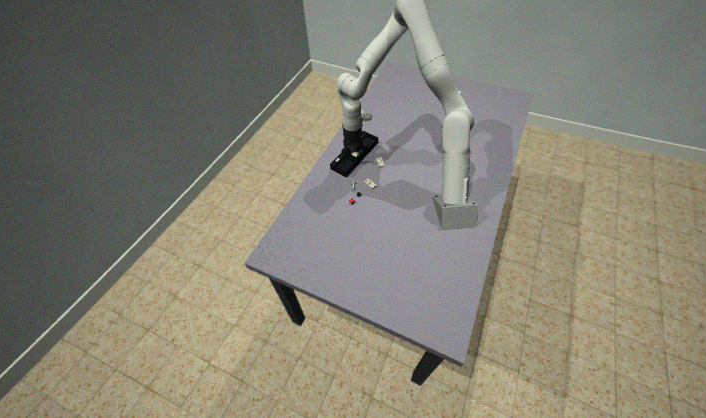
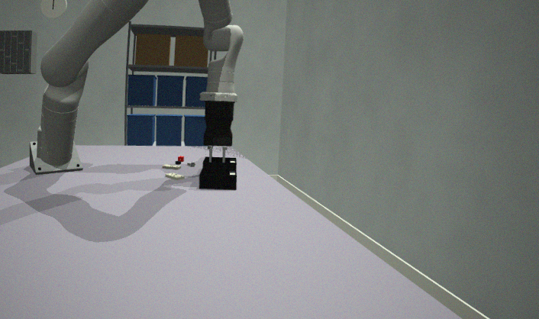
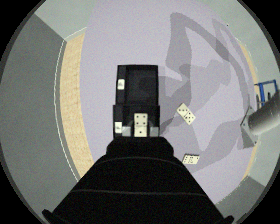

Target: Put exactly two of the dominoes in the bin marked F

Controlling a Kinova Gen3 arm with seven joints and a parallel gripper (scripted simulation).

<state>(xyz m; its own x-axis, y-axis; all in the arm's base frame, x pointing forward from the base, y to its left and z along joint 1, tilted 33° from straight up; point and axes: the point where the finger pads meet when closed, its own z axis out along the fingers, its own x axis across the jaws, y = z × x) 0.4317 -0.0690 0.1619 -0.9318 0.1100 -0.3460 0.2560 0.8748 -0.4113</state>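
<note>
My gripper is now 10 mm above the pale domino. Round my hand: black piece (80 mm behind, 200 mm to the left, 30 mm below); then grey bolt (40 mm behind, 160 mm to the left, 30 mm below); then red piece (70 mm behind, 250 mm to the left, 30 mm below).
</note>
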